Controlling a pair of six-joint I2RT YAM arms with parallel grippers.
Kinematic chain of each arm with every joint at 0, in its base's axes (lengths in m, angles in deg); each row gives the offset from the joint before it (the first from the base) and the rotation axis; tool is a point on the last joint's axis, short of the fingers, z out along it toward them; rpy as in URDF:
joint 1: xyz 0 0 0.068 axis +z
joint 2: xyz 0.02 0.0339 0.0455 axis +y
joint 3: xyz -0.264 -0.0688 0 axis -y
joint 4: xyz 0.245 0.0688 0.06 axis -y
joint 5: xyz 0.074 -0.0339 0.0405 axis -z
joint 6: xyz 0.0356 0 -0.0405 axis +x
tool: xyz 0 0 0 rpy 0 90 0
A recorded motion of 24 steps. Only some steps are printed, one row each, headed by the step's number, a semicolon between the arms.
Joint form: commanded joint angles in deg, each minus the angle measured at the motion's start. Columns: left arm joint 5, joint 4, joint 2, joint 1, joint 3, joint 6; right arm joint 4, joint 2, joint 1, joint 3, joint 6, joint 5.
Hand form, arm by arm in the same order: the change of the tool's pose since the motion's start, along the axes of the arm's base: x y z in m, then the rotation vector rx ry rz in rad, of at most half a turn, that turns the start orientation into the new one. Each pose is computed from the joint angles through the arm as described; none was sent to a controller.
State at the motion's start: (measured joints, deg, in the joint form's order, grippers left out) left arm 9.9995 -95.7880 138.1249 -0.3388 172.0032 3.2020; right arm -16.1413 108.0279 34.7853 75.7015 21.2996 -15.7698
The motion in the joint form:
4: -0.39 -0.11 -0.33 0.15 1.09 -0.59; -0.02 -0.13 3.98 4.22 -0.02 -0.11
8: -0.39 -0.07 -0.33 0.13 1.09 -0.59; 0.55 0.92 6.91 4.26 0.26 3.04
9: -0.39 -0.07 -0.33 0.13 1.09 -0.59; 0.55 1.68 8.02 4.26 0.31 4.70
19: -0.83 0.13 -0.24 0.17 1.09 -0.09; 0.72 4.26 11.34 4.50 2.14 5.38
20: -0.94 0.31 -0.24 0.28 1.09 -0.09; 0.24 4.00 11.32 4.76 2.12 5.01
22: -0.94 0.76 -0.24 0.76 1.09 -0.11; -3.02 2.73 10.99 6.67 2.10 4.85
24: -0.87 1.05 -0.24 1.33 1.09 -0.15; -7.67 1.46 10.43 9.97 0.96 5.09
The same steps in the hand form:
4: -0.0035 0.0014 0.0064 0.0010 -0.0211 0.0148; -0.0094 0.0293 0.0242 0.0462 -0.0599 0.0710
8: -0.0034 0.0012 0.0065 0.0010 -0.0218 0.0144; -0.0201 0.0463 0.0175 0.0135 -0.0744 0.0808
9: -0.0034 0.0012 0.0065 0.0010 -0.0218 0.0144; -0.0239 0.0526 0.0119 -0.0105 -0.0769 0.0800
19: -0.0026 0.0018 0.0060 0.0118 -0.0253 0.0113; -0.0377 0.0734 -0.0051 -0.0292 -0.0358 0.1080
20: -0.0023 0.0027 0.0061 0.0135 -0.0284 0.0142; -0.0380 0.0732 -0.0024 -0.0253 -0.0333 0.1122
22: -0.0015 0.0064 0.0066 0.0134 -0.0361 0.0229; -0.0374 0.0704 0.0131 -0.0249 -0.0310 0.1086
24: -0.0010 0.0107 0.0069 0.0122 -0.0410 0.0329; -0.0352 0.0664 0.0346 -0.0353 -0.0438 0.1105

